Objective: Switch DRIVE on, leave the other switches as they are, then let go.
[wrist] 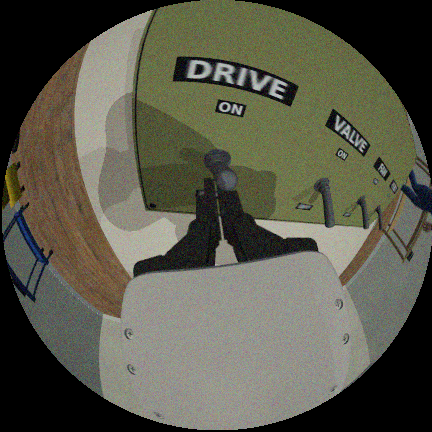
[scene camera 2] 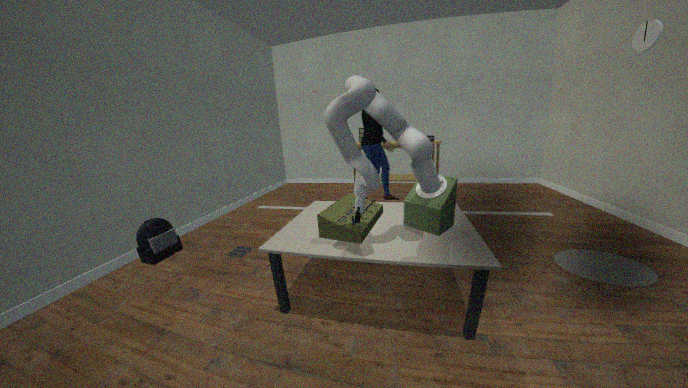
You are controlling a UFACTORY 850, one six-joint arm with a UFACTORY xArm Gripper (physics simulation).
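An olive switch panel (scene camera 2: 336, 231) (wrist: 310, 80) stands on the table. In the wrist view its DRIVE lever (wrist: 227, 179) is a short grey stick with a round tip, below the DRIVE and ON labels; the tip points mostly towards the camera and a little to the OFF side. My gripper (scene camera 2: 357, 217) (wrist: 215, 191) is shut and empty. Its fingertips are right at the lever's tip on the OFF side; whether they touch it is unclear. They partly hide the OFF label. The VALVE lever (wrist: 327, 206) and the FAN lever (wrist: 364, 214) lean towards their OFF side.
Another lever (wrist: 379, 218) stands at the far right of the panel. The arm's green base block (scene camera 2: 421, 216) stands on the table (scene camera 2: 400, 254), to the right of the panel in the scene view. A person (scene camera 2: 372, 131) (wrist: 419, 192) is behind the table, near a wooden shelf unit.
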